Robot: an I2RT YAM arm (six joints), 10 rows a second.
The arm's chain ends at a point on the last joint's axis. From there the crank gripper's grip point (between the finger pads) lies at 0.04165 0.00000 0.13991 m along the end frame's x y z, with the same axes.
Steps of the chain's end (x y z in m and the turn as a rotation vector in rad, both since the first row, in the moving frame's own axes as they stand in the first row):
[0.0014, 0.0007, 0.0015, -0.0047, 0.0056, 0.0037]
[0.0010, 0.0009, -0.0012, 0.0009, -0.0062, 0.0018]
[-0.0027, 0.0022, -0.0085, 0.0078, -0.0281, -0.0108]
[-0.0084, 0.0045, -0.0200, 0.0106, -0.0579, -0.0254]
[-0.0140, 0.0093, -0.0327, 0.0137, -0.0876, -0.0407]
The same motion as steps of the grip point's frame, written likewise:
[0.0022, 0.0015, 0.0013, -0.0047, 0.0056, 0.0037]
[0.0001, 0.0008, -0.0009, 0.0009, -0.0062, 0.0018]
[-0.0067, 0.0007, -0.0074, 0.0078, -0.0281, -0.0108]
[-0.0166, 0.0021, -0.0178, 0.0106, -0.0579, -0.0254]
[-0.0265, 0.0059, -0.0296, 0.0137, -0.0876, -0.0407]

